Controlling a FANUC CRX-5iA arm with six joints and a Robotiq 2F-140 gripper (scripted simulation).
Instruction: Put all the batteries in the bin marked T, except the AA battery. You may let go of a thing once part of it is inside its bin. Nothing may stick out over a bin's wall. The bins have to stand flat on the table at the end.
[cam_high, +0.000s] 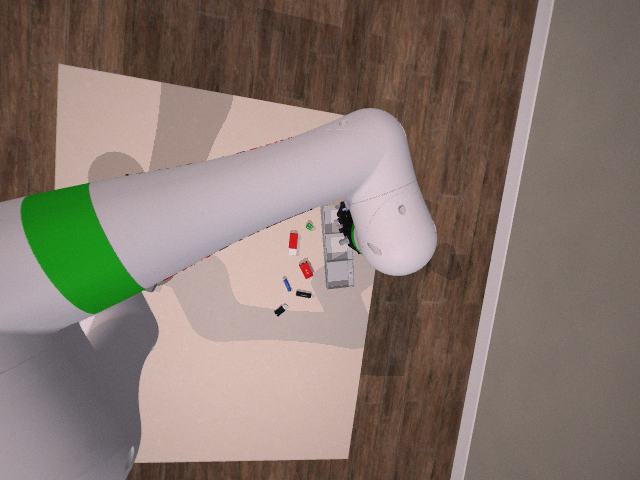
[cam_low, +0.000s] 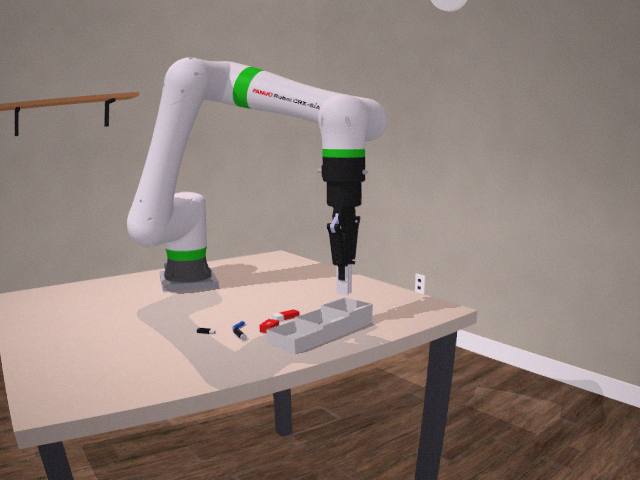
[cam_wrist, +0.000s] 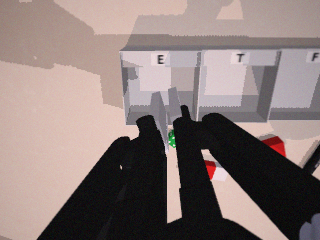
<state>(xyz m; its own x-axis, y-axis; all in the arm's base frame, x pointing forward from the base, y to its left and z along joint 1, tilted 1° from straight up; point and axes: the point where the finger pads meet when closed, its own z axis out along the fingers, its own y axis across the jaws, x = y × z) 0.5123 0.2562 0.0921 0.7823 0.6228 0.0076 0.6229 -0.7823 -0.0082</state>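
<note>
Right now my hand is 230 mm to the left of the blue cylindrical battery, 100 mm above it and 80 mm past it. Also, from my hand: grey bin (90 mm below, 70 mm to the right, 30 mm ahead); red block battery (160 mm to the right, 100 mm below, 40 mm behind); green die (100 mm below, 70 mm behind, 40 mm to the right).
</note>
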